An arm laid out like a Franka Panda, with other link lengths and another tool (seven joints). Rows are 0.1 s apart.
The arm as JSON. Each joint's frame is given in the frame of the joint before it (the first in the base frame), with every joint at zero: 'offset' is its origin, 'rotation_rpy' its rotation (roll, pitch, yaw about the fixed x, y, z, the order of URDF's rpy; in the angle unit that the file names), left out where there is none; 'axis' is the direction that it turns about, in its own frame. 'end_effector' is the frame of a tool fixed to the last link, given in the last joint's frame.
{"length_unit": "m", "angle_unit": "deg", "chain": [
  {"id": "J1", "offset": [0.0, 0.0, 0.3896], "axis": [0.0, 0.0, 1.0]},
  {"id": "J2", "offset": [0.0, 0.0, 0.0], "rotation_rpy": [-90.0, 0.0, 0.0], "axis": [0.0, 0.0, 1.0]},
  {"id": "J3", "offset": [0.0, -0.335, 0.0], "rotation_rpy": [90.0, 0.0, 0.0], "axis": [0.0, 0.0, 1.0]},
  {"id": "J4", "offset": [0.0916, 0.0, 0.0], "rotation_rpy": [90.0, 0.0, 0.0], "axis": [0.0, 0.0, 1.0]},
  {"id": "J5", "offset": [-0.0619, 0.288, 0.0], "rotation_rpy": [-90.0, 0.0, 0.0], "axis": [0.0, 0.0, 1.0]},
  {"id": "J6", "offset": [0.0, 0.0, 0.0], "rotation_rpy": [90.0, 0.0, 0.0], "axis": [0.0, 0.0, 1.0]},
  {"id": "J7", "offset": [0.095, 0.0, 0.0], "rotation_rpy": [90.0, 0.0, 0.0], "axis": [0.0, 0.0, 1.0]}
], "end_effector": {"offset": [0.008, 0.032, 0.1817], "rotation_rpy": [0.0, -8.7, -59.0]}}
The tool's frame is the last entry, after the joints.
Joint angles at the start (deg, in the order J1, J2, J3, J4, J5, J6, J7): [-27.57, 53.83, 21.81, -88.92, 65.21, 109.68, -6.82]
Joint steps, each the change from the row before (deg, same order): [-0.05, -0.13, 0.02, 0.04, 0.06, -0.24, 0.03]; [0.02, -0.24, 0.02, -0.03, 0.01, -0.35, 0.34]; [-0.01, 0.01, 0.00, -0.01, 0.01, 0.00, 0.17]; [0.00, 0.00, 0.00, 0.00, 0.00, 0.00, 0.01]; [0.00, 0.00, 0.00, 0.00, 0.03, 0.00, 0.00]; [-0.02, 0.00, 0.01, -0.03, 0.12, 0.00, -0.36]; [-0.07, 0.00, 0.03, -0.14, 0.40, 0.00, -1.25]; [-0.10, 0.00, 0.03, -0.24, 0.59, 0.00, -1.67]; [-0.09, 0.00, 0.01, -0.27, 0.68, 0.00, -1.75]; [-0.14, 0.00, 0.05, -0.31, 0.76, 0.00, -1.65]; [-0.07, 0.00, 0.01, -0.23, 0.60, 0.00, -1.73]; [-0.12, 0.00, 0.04, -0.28, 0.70, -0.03, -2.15]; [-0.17, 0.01, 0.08, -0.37, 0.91, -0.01, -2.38]
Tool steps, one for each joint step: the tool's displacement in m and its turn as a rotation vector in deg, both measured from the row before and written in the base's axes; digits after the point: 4 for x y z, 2 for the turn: [0.0003, 0.0000, 0.0020, 0.17, -0.12, 0.06]; [-0.0003, 0.0011, 0.0029, 0.22, 0.15, 0.19]; [-0.0001, 0.0000, -0.0001, 0.04, 0.18, -0.05]; [0.0000, 0.0000, 0.0000, 0.00, 0.01, 0.00]; [0.0001, 0.0000, 0.0000, 0.02, 0.00, -0.02]; [0.0002, 0.0000, 0.0000, 0.04, -0.31, -0.01]; [0.0006, 0.0000, -0.0001, 0.14, -1.06, -0.03]; [0.0006, 0.0000, -0.0004, 0.22, -1.36, -0.09]; [0.0006, 0.0001, -0.0004, 0.24, -1.40, -0.15]; [0.0005, 0.0000, -0.0003, 0.33, -1.27, -0.26]; [0.0007, 0.0001, -0.0004, 0.15, -1.42, -0.12]; [0.0008, 0.0000, -0.0003, 0.18, -1.78, -0.13]; [0.0008, 0.0001, -0.0003, 0.29, -1.91, -0.28]
